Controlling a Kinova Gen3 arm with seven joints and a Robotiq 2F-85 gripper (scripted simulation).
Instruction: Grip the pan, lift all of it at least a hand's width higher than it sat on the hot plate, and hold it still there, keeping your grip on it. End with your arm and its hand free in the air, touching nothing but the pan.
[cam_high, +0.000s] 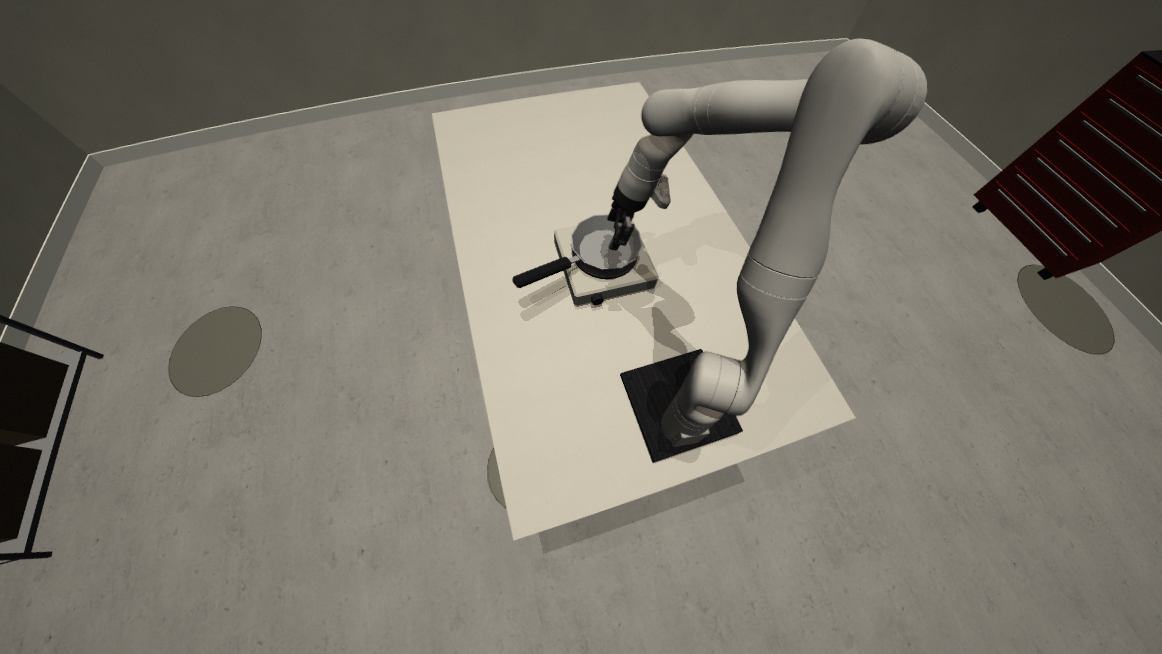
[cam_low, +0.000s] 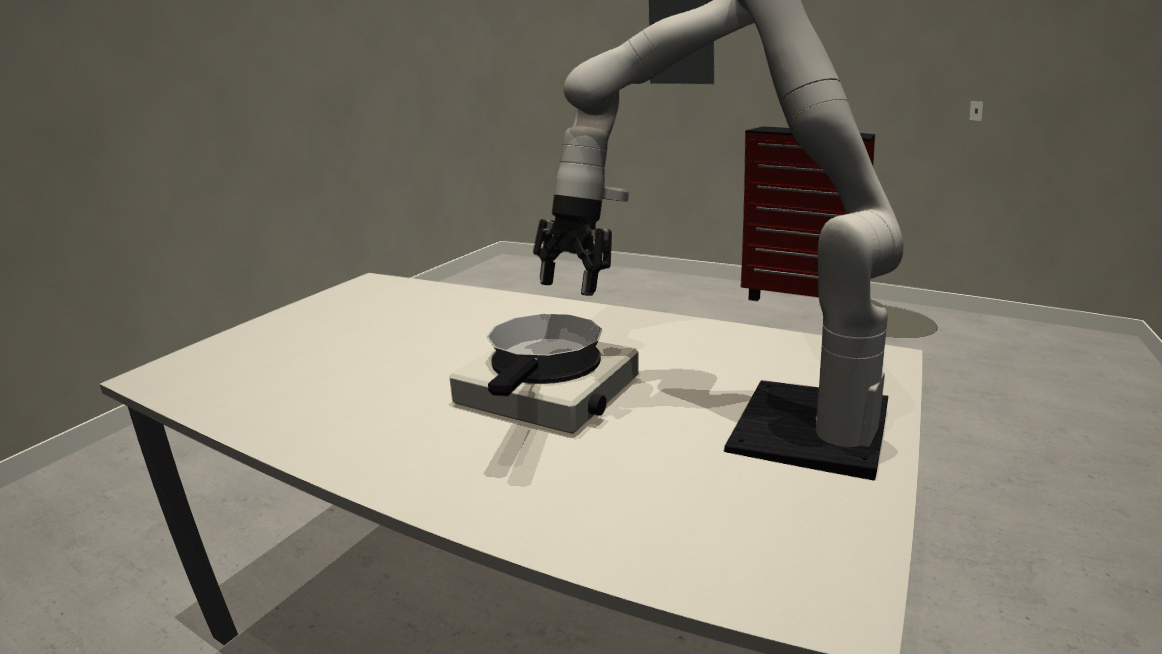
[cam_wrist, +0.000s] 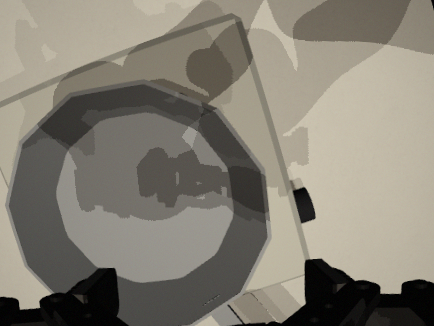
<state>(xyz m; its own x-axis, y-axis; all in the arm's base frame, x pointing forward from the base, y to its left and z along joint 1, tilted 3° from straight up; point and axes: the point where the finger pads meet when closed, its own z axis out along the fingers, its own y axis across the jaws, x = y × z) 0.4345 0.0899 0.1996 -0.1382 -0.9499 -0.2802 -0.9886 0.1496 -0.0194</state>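
Right now my hand is 10 cm above the pan, 5 cm to the right of it and 2 cm short of it. Round my hand: hot plate: 17 cm below, 3 cm ahead, 1 cm to the right.
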